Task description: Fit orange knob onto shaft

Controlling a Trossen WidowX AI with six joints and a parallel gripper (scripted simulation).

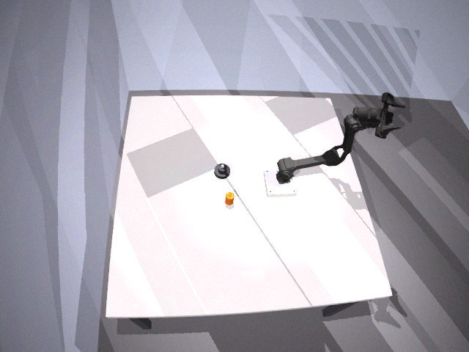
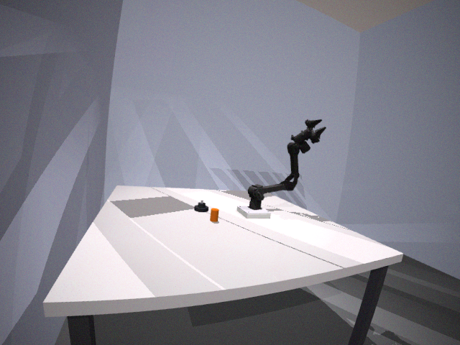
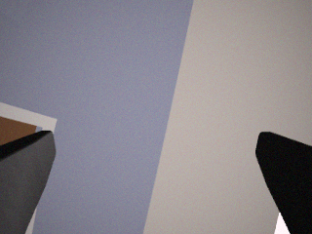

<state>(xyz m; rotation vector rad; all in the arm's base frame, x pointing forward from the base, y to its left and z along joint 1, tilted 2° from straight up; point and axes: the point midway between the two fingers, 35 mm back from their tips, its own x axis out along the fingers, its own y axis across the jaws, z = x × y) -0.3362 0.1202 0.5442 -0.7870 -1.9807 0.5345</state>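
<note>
My gripper tip is now 66 cm short of the orange knob, 55 cm above it and 6 cm to the left of it. From my gripper tip the other things lie so: pedestal 66 cm ahead, 57 cm below, 24 cm to the right.
</note>
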